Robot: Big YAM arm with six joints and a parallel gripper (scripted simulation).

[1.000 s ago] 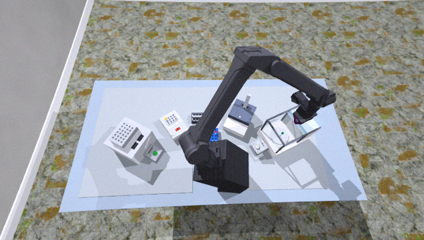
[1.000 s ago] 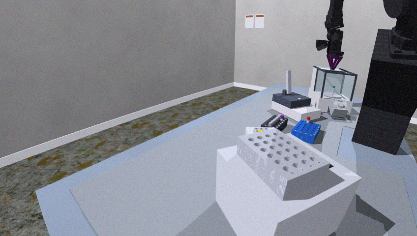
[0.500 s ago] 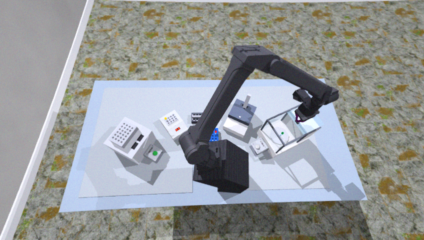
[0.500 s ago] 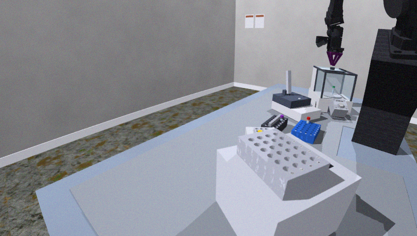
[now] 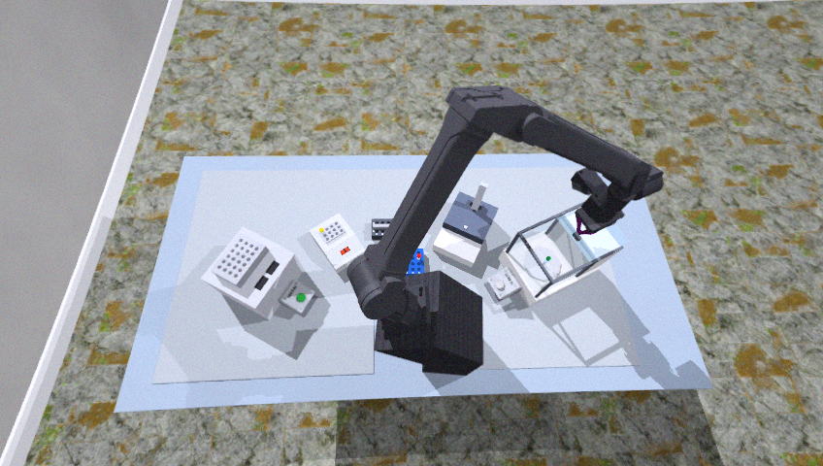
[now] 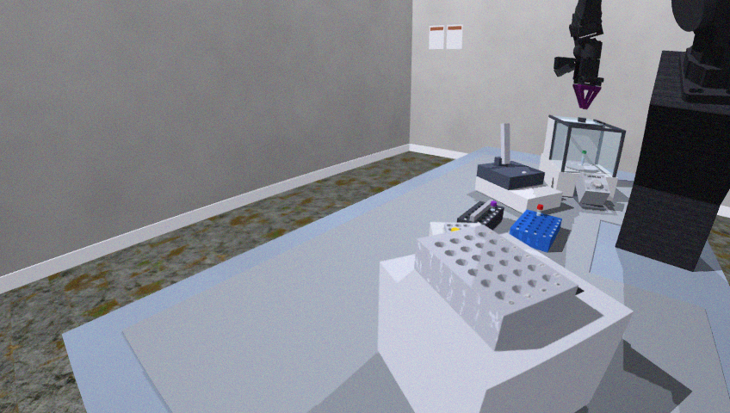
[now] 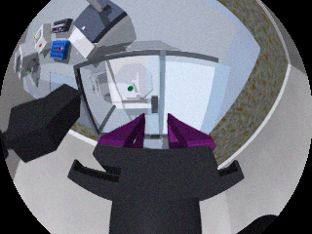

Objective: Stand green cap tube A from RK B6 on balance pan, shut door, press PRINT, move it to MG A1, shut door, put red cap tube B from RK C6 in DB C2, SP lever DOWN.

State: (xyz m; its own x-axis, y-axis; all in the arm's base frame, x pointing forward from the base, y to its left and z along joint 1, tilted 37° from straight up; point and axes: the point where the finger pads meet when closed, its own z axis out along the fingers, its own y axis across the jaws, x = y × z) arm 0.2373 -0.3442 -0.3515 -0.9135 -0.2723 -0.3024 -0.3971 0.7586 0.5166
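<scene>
The balance door is 1 cm ahead of my hand, 2 cm to the right of it and 5 cm below it. The rest, counted from my hand: white print key (9 cm behind, 19 cm to the left, 19 cm below); then SP lever (18 cm ahead, 24 cm to the left, 12 cm below); then round pan (3 cm behind, 6 cm to the left, 18 cm below).
</scene>
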